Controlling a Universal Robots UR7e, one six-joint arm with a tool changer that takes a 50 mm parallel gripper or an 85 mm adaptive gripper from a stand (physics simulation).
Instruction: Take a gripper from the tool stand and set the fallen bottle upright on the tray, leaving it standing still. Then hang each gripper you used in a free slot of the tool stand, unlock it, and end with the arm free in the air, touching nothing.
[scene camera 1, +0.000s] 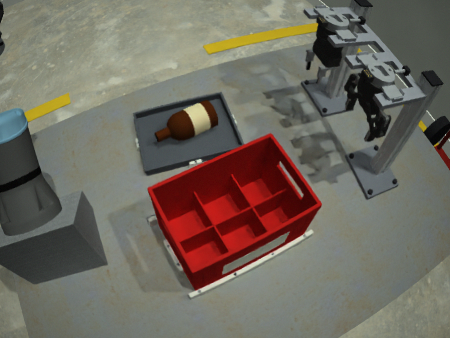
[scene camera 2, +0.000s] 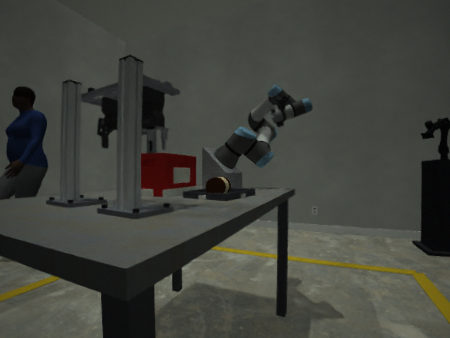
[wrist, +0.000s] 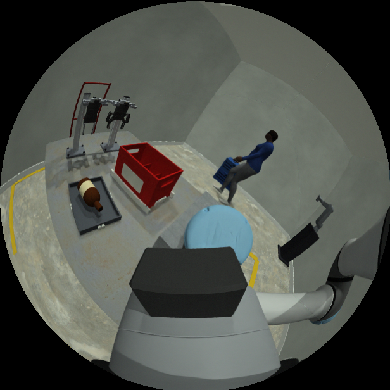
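Seen in the pictures: end effector, tool point: (scene camera 2: 273, 117); arm's base, origin of the base link: (scene camera 1: 32, 219) (scene camera 2: 223, 160).
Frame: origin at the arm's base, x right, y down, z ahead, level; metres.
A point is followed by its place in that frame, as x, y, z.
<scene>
The brown bottle (scene camera 1: 181, 125) @[-0.133, 0.096, 0.409] (scene camera 2: 216, 185) @[-0.165, 0.119, 0.500] (wrist: 93, 201) with a cream label lies on its side on the dark tray (scene camera 1: 165, 156) @[-0.111, 0.163, 0.351] (scene camera 2: 240, 194) @[-0.247, 0.154, 0.459] (wrist: 87, 220). The tool stand (scene camera 1: 397, 135) @[0.181, -0.014, 0.822] (scene camera 2: 130, 135) @[-0.117, -0.018, 0.902] (wrist: 79, 125) holds both grippers, away from the bottle. The parallel gripper (scene camera 1: 315, 68) (scene camera 2: 158, 144) (wrist: 88, 128) hangs in one slot with its fingers apart. The adaptive gripper (scene camera 1: 361, 117) (wrist: 118, 123) hangs in the other, its fingers spread. The arm (scene camera 2: 267, 120) @[-0.190, -0.293, -0.380] is raised in the air behind the tray in scene camera 2. No gripper shows on its end.
A red crate (scene camera 1: 310, 210) @[0.226, -0.007, 0.512] (scene camera 2: 150, 170) @[0.112, 0.063, 0.537] (wrist: 167, 175) with empty compartments stands right beside the tray, between white rails. The arm's grey base block (scene camera 1: 50, 255) @[0.080, 0.025, 0.011] stands at the table's other end from the stand. A person in blue (scene camera 2: 30, 137) (wrist: 260, 156) is on the floor beyond the table.
</scene>
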